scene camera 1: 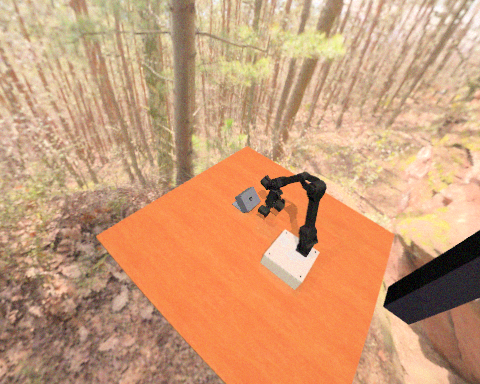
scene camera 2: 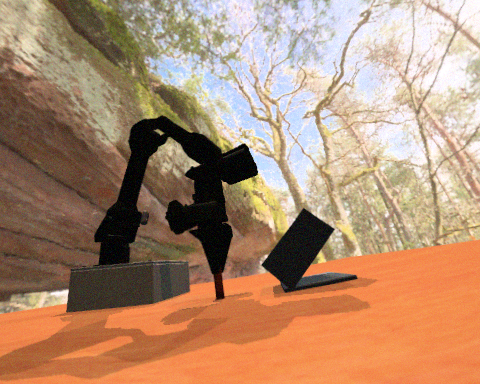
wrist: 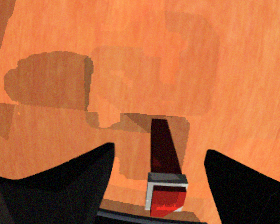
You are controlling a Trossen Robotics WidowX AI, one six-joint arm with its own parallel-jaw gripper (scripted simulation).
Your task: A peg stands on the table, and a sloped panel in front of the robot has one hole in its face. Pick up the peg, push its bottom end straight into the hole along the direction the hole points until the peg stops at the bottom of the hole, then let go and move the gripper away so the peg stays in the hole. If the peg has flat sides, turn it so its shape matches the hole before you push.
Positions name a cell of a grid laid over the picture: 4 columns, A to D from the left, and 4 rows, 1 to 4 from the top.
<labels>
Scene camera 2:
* my gripper: B3
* grey sloped panel: C3
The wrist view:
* my gripper: C3
</labels>
